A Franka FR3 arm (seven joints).
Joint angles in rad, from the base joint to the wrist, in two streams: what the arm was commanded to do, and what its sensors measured. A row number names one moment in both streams.
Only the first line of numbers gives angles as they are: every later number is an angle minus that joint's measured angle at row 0.
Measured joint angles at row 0:
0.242, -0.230, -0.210, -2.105, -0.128, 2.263, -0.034
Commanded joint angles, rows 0 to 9:
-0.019, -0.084, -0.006, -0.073, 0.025, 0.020, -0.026
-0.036, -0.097, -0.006, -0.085, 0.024, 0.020, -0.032
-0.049, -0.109, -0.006, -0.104, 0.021, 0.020, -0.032
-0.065, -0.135, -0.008, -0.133, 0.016, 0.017, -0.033
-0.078, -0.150, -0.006, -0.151, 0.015, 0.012, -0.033
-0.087, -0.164, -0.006, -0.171, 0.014, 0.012, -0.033
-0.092, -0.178, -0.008, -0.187, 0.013, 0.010, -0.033
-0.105, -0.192, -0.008, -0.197, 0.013, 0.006, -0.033
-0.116, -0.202, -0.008, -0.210, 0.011, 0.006, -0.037
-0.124, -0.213, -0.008, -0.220, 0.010, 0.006, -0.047
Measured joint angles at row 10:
-0.087, -0.129, -0.020, -0.162, 0.000, -0.001, -0.014
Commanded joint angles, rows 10 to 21:
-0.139, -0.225, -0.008, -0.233, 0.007, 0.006, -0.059
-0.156, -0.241, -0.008, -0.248, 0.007, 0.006, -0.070
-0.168, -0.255, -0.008, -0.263, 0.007, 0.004, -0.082
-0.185, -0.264, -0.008, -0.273, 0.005, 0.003, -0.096
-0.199, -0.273, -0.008, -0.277, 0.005, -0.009, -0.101
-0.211, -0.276, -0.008, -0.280, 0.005, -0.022, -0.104
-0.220, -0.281, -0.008, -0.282, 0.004, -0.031, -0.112
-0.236, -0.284, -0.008, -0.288, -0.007, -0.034, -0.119
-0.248, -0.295, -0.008, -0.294, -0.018, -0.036, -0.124
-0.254, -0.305, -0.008, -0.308, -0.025, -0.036, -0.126
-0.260, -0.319, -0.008, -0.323, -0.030, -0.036, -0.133
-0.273, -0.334, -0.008, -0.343, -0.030, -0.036, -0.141
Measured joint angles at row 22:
-0.235, -0.253, -0.020, -0.284, -0.012, -0.030, -0.113
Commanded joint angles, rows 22 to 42:
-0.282, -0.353, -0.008, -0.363, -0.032, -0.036, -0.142
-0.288, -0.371, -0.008, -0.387, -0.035, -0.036, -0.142
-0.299, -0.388, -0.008, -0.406, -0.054, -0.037, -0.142
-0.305, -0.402, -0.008, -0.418, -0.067, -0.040, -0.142
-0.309, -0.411, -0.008, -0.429, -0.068, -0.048, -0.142
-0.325, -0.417, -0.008, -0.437, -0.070, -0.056, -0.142
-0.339, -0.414, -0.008, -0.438, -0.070, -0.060, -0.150
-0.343, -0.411, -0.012, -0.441, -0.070, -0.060, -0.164
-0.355, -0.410, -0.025, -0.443, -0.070, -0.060, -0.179
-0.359, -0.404, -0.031, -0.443, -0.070, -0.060, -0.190
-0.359, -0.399, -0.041, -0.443, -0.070, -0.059, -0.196
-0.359, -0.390, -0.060, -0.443, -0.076, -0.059, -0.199
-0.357, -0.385, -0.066, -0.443, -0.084, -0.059, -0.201
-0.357, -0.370, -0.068, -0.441, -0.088, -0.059, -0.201
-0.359, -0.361, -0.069, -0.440, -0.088, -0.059, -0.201
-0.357, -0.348, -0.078, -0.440, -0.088, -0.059, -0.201
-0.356, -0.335, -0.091, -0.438, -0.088, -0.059, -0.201
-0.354, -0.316, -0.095, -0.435, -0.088, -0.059, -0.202
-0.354, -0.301, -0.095, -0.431, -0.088, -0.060, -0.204
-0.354, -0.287, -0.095, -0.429, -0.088, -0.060, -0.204
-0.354, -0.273, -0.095, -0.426, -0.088, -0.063, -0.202
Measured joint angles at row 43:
-0.344, -0.307, -0.099, -0.448, -0.078, -0.058, -0.189
